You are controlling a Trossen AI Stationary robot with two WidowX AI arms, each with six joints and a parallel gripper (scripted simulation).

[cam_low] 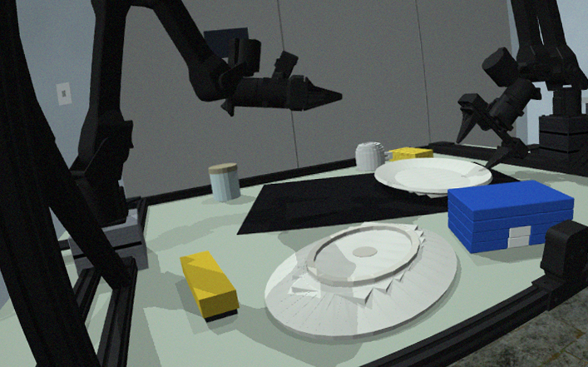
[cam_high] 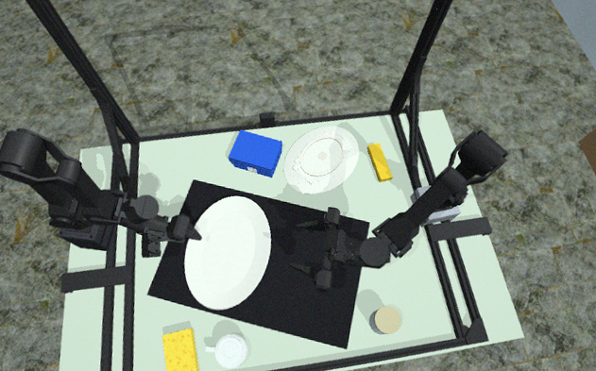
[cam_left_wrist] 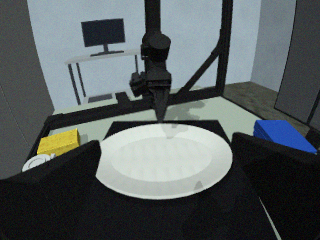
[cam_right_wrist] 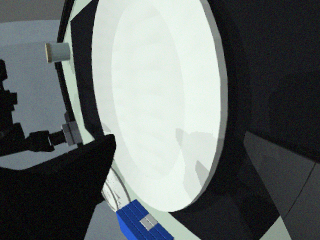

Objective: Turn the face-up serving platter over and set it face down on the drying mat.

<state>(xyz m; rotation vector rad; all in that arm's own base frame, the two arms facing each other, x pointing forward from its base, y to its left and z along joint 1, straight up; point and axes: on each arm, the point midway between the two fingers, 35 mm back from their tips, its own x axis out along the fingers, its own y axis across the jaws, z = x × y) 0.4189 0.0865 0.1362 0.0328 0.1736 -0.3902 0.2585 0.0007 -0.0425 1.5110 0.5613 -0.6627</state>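
The white oval serving platter lies 30 mm ahead of my right hand, 120 mm to the left of it and 60 mm below it. From my right hand the other things lie so: black drying mat (60 mm ahead, 210 mm to the left, 80 mm below); then white mug (290 mm ahead, 110 mm to the left, 40 mm below); then blue box (260 mm behind, 210 mm to the left, 40 mm below).
Right now my left hand is 20 cm to the left of the white oval serving platter, 19 cm above it and 6 cm past it. From my left hand the other things lie so: tan-lidded jar 19 cm to the left, 17 cm ahead, 16 cm below; black drying mat 21 cm below, 11 cm to the right, 3 cm behind; white mug 21 cm to the right, 20 cm ahead, 17 cm below.
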